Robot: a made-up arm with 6 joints. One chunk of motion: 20 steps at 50 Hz.
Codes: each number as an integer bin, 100 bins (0 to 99) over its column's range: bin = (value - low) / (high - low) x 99, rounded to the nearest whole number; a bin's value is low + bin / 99 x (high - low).
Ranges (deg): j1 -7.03..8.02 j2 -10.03..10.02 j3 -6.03..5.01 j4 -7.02..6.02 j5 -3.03..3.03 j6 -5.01..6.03
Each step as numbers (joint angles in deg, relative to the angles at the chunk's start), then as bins.
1 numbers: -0.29 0.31 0.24 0.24 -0.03 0.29
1 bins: 44 51 56 55 49 48
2 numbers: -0.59 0.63 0.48 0.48 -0.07 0.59
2 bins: 42 53 58 57 48 50
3 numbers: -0.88 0.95 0.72 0.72 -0.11 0.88
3 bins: 40 54 61 59 48 53
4 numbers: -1.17 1.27 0.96 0.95 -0.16 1.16
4 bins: 39 56 63 61 47 55
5 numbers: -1.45 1.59 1.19 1.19 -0.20 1.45
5 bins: 37 57 65 62 46 58
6 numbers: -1.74 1.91 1.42 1.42 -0.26 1.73
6 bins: 35 59 67 64 45 60
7 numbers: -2.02 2.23 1.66 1.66 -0.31 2.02
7 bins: 33 61 69 66 44 63
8 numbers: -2.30 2.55 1.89 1.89 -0.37 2.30
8 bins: 31 62 71 68 43 66
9 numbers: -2.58 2.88 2.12 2.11 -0.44 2.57
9 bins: 29 64 73 69 42 68
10 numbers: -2.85 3.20 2.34 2.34 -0.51 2.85
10 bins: 27 65 75 71 41 70
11 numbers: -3.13 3.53 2.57 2.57 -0.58 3.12
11 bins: 26 67 77 73 40 73
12 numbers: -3.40 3.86 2.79 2.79 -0.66 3.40
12 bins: 24 69 79 74 39 75
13 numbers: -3.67 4.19 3.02 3.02 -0.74 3.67
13 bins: 22 70 81 76 37 78
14 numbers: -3.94 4.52 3.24 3.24 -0.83 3.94
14 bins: 20 72 83 78 36 80
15 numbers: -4.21 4.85 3.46 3.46 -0.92 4.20
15 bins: 19 73 85 80 34 83
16 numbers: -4.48 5.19 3.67 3.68 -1.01 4.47
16 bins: 17 75 87 81 33 85
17 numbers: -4.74 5.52 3.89 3.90 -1.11 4.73
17 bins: 15 77 89 83 31 87
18 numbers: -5.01 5.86 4.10 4.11 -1.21 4.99
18 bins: 13 78 91 84 30 90
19 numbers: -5.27 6.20 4.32 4.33 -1.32 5.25
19 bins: 12 80 93 86 28 92
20 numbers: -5.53 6.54 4.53 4.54 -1.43 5.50
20 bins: 10 82 95 88 26 94
